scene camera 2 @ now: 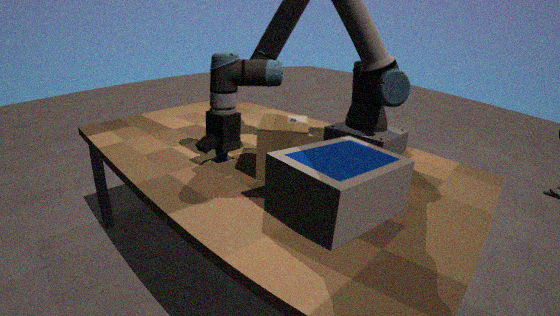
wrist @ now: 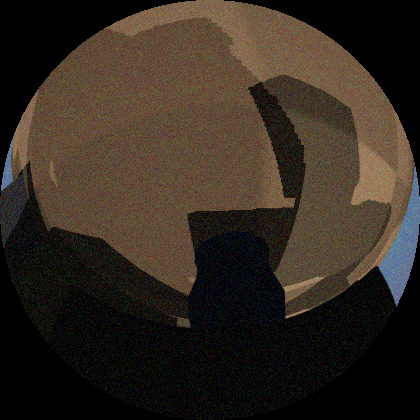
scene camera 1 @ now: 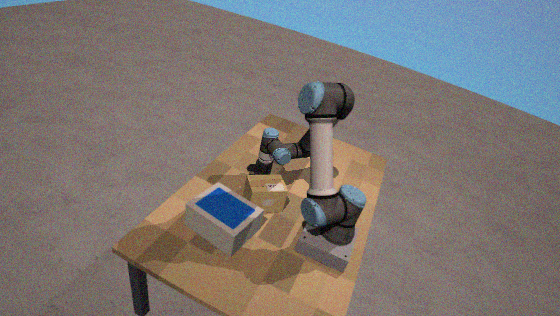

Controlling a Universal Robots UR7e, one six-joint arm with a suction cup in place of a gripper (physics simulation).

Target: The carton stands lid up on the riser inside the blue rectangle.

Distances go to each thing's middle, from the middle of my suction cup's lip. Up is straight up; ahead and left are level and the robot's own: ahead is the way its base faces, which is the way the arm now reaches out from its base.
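Tan carton (scene camera 2: 275,132): 8 cm behind my suction cup, 5 cm above it, 15 cm to the left of it.
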